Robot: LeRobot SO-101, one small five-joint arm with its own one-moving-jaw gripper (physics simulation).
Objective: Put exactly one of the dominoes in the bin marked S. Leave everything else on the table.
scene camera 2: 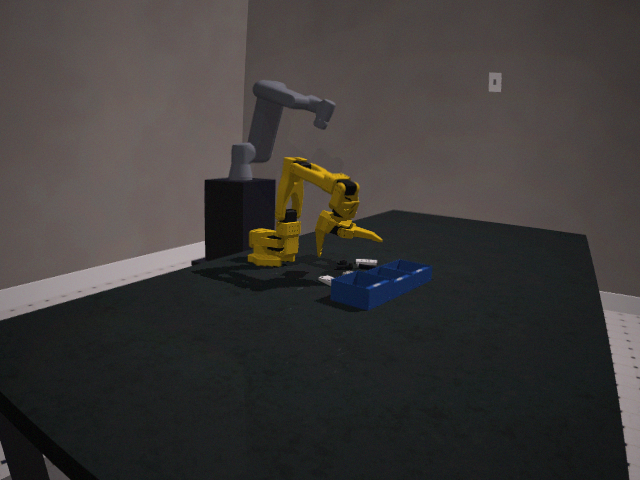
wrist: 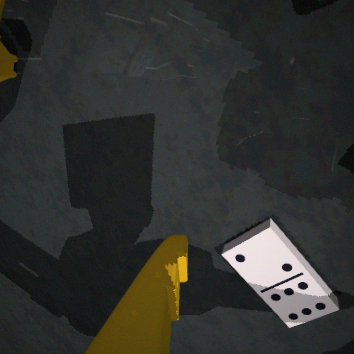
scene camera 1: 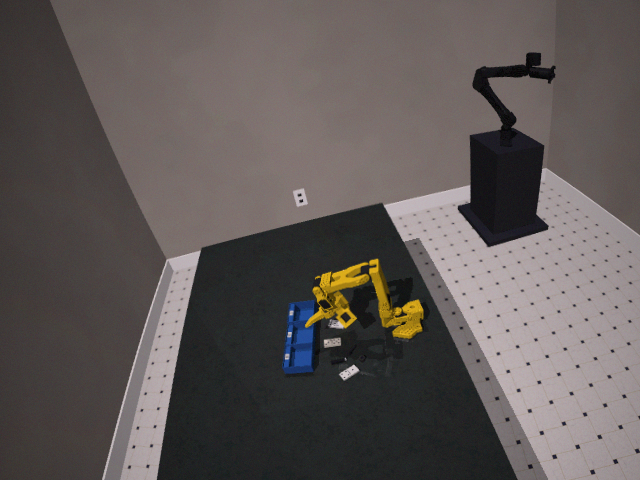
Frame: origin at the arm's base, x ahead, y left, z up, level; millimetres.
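Where they show: hand, its tool point: point(scene camera 2: 320, 255) point(wrist: 186, 251); arm's base, origin of its link: point(scene camera 2: 278, 262) point(scene camera 1: 398, 326).
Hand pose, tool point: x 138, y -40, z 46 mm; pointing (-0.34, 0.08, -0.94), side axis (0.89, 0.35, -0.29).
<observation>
Each offset is from my tool point to the top centre of the thing.
My gripper point(scene camera 1: 330, 324) point(scene camera 2: 350, 248) is fully open and empty, above the table beside the bins. In the wrist view one notched jaw point(wrist: 145, 305) shows. Right of it a white domino @(28 mm right, 41 mm ahead, 39 mm down) point(wrist: 280, 272) point(scene camera 1: 336, 323) point(scene camera 2: 325, 280) with two and six pips lies flat, partly in shadow. A second domino @(40 mm left, 65 mm ahead, 39 mm down) point(scene camera 1: 332, 342) point(scene camera 2: 347, 272) lies beside the middle bin, mostly hidden in scene view 2. A third domino @(161 mm left, 35 mm ahead, 39 mm down) point(scene camera 1: 348, 372) point(scene camera 2: 366, 261) lies furthest from the gripper. The blue three-compartment bin @(2 mm right, 154 mm ahead, 7 mm down) point(scene camera 1: 314, 338) point(scene camera 2: 351, 299) carries white labels; their letters are too small to read.
A black cylinder @(114 mm left, 57 mm ahead, 36 mm down) point(scene camera 1: 338, 360), a dark nut @(123 mm left, 8 mm back, 38 mm down) point(scene camera 1: 361, 357) and a thin dark piece @(84 mm left, 16 mm ahead, 33 mm down) point(scene camera 1: 353, 349) lie between the second and third dominoes. The yellow arm's base point(scene camera 1: 408, 326) point(scene camera 2: 266, 255) stands at the table edge. Another arm stands on a dark pedestal point(scene camera 1: 516, 180) point(scene camera 2: 224, 217) off the table.
</observation>
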